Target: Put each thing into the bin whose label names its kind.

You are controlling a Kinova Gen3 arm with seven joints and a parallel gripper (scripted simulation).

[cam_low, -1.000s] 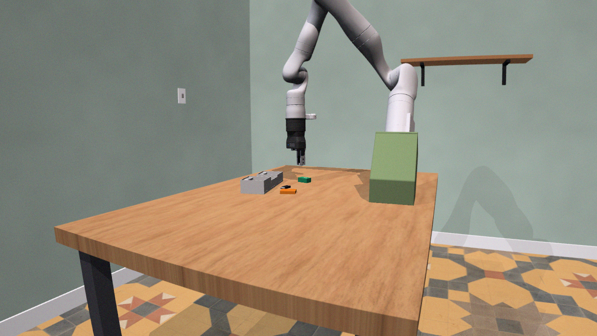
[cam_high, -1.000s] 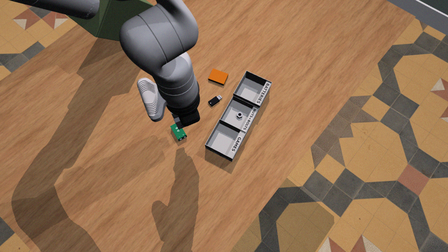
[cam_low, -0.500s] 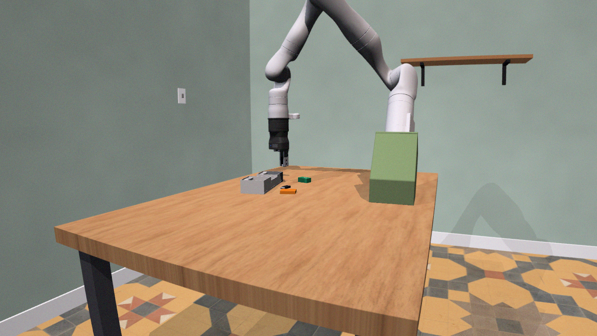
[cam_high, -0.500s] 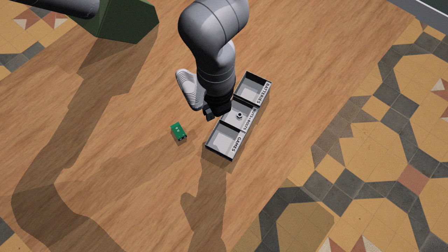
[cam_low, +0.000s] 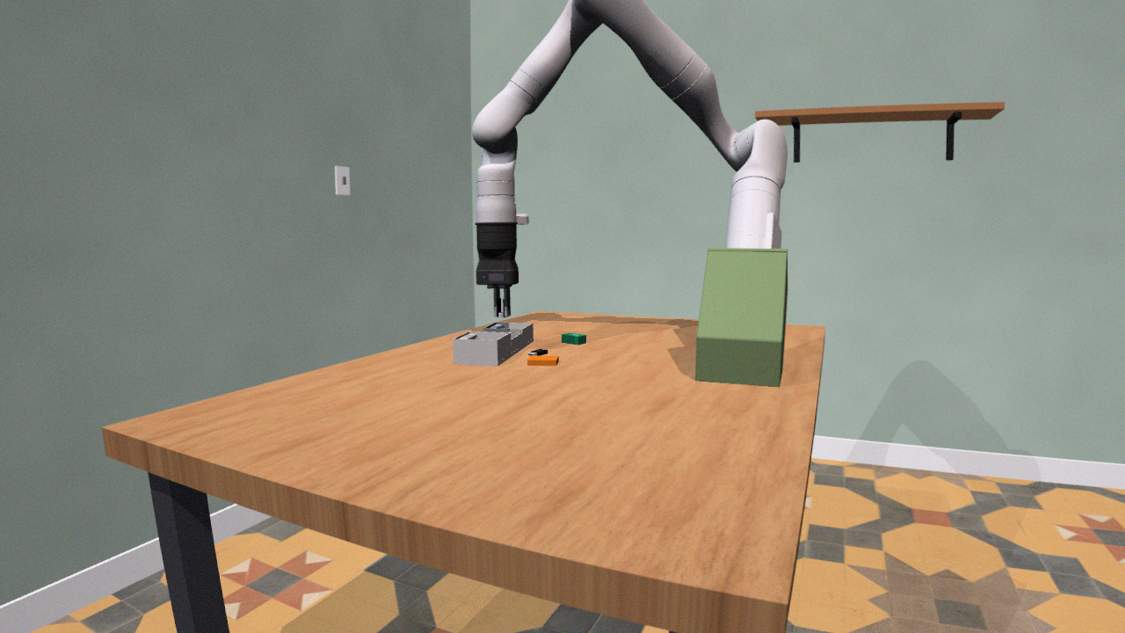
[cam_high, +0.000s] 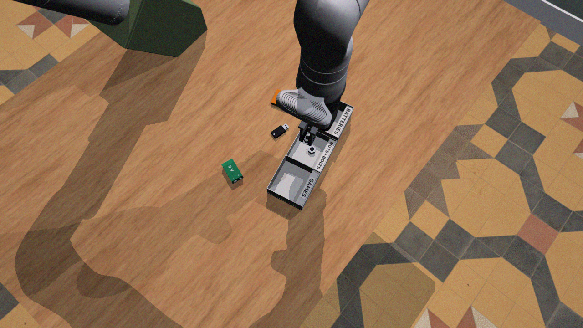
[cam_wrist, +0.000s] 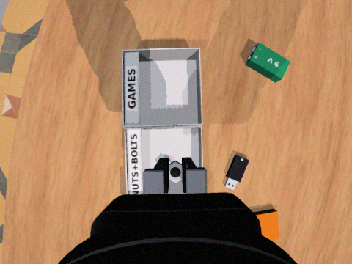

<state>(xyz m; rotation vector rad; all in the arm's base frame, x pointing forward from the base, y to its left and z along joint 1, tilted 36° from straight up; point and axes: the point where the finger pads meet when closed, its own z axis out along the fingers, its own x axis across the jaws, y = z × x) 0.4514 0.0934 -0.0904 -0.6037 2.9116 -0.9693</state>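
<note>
The bin row is 7 cm below my hand, 1 cm to the left of it and 1 cm ahead of it. The rest, counted from my hand: black USB stick: 8 cm below, 8 cm behind, 1 cm to the right; then flat orange box: 13 cm behind, 8 cm below, 5 cm to the left; then green 9 v battery: 16 cm to the right, 8 cm below, 6 cm behind.
</note>
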